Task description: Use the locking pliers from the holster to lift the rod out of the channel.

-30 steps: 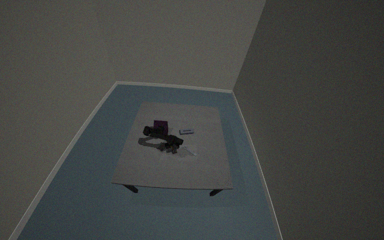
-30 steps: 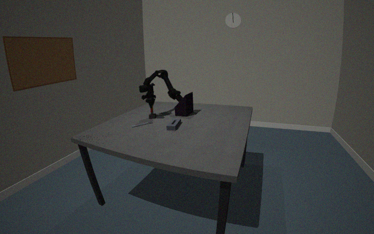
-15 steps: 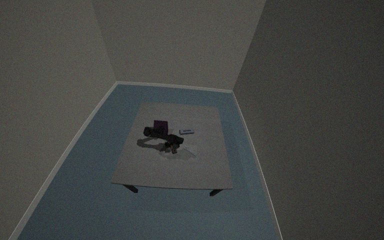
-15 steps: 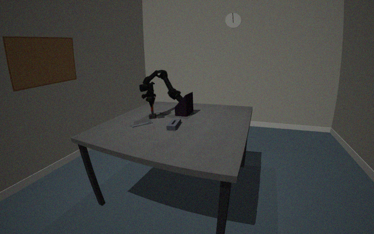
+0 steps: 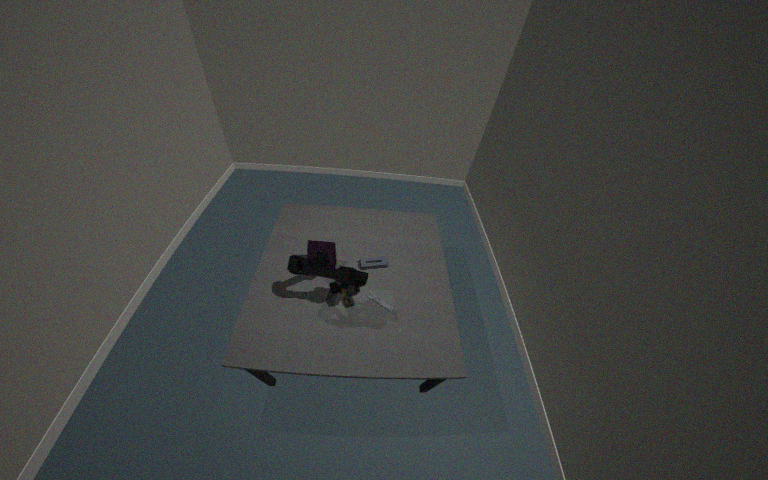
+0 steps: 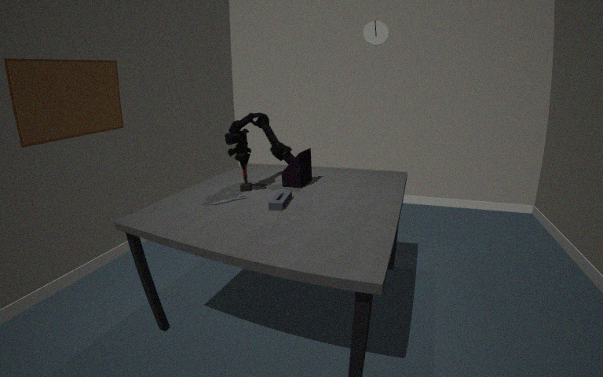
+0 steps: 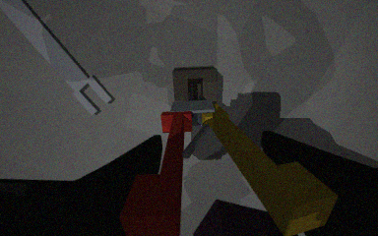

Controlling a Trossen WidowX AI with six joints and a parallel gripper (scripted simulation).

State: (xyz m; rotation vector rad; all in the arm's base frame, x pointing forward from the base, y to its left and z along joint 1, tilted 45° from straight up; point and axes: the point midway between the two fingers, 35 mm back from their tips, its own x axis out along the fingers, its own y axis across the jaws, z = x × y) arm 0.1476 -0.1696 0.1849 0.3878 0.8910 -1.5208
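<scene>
My gripper tip is now 280 mm to the right of the channel block, 190 mm short of it and 110 mm above it. Also, from my gripper tip: yellow handle (20 mm behind); then holster block (120 mm below, 10 mm ahead).
</scene>
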